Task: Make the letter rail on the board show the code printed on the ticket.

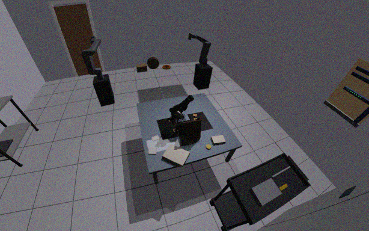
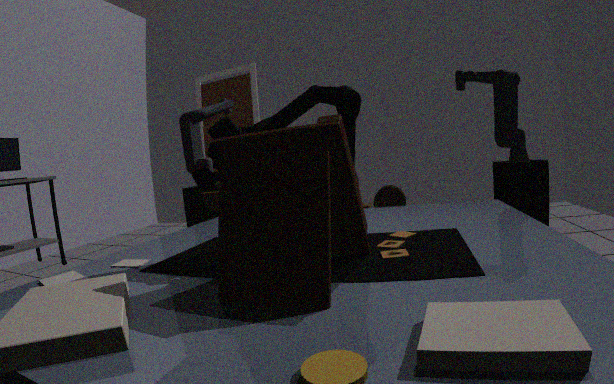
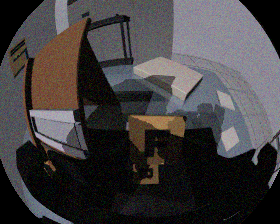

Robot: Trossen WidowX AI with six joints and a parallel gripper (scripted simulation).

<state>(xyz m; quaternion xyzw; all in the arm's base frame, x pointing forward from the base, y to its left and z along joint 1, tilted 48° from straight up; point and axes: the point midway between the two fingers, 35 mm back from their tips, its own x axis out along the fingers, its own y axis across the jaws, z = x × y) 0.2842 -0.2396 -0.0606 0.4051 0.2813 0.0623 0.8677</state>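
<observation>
Right now the white printed slip is 16 cm to the left of my gripper tip, 8 cm below it and 4 cm behind it. The rest, counted from my gripper tip: black mat: 19 cm to the left, 15 cm below, 12 cm behind; tan letter tile: right at my gripper tip; pale block: 50 cm to the left, 36 cm ahead, 14 cm below.
</observation>
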